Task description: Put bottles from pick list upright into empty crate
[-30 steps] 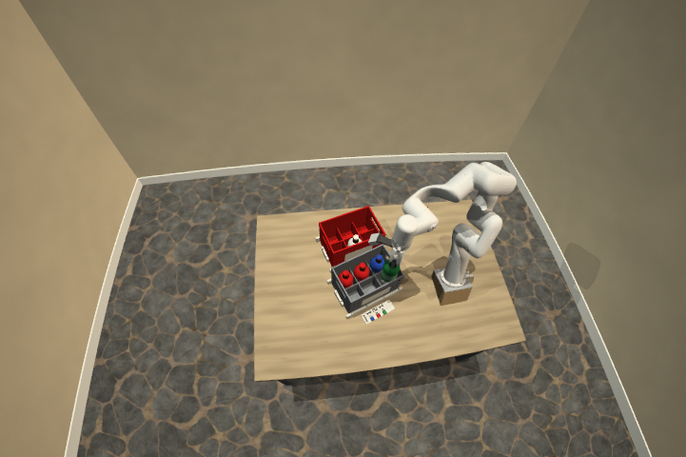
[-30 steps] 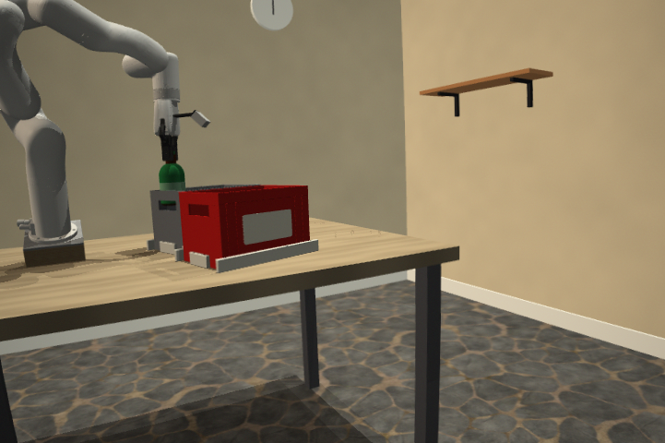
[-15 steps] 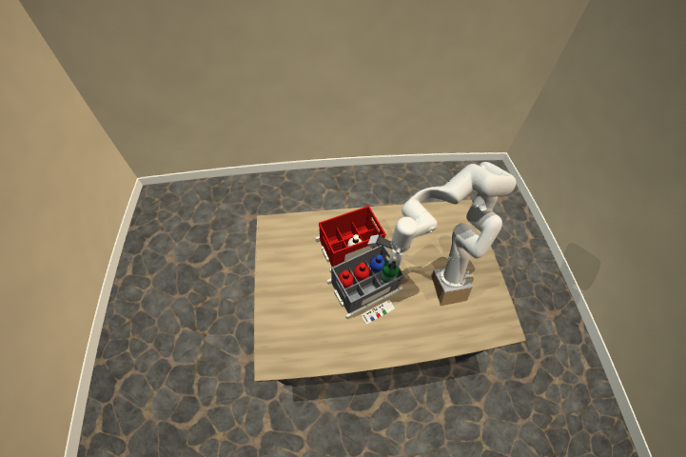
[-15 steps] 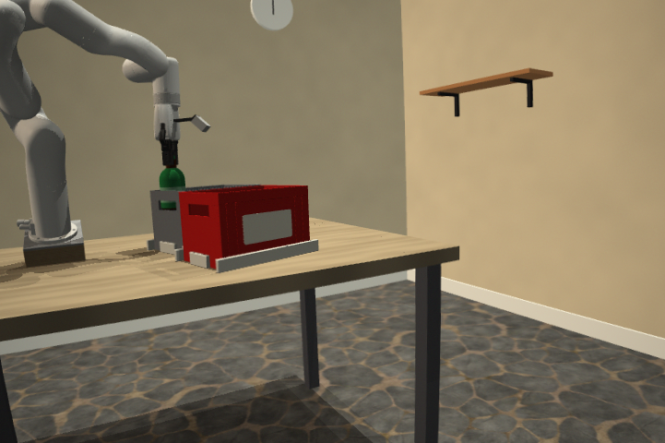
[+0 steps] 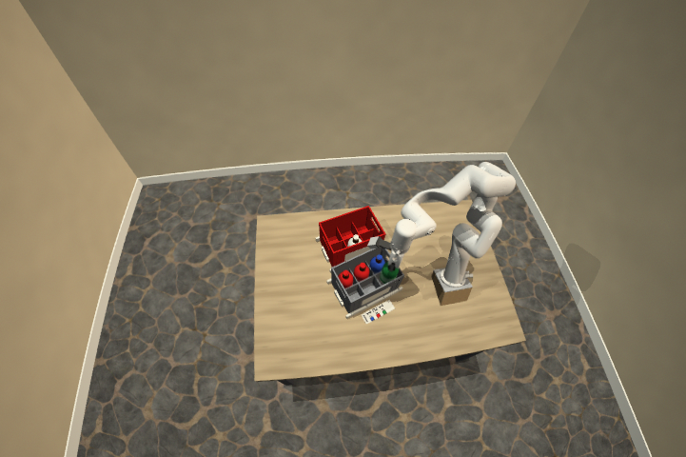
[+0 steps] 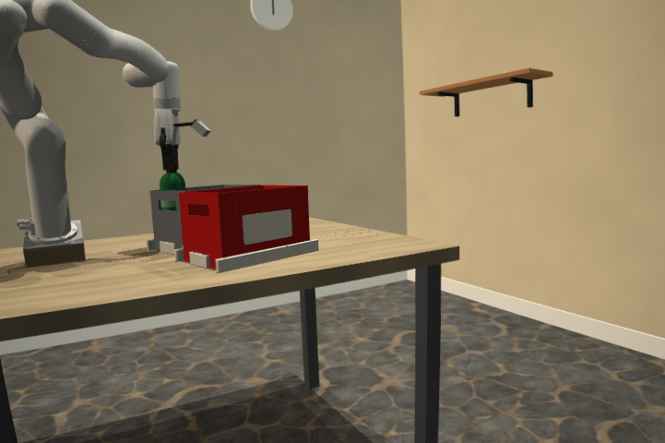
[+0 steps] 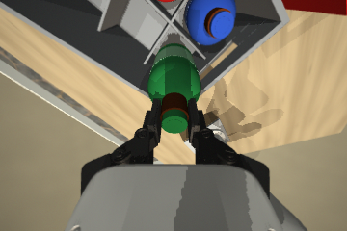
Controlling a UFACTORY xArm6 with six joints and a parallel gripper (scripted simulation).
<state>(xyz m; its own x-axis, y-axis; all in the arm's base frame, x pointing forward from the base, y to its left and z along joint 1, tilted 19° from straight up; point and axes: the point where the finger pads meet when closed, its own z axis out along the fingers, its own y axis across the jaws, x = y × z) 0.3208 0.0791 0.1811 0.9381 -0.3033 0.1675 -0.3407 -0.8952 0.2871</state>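
Now: hand 70 mm above the green-label bottle. Round my hand: grey crate 170 mm below, 100 mm ahead, 10 mm to the left; pick list 250 mm below, 130 mm to the left, 40 mm ahead; blue bottle 170 mm below, 80 mm to the right, 40 mm ahead.
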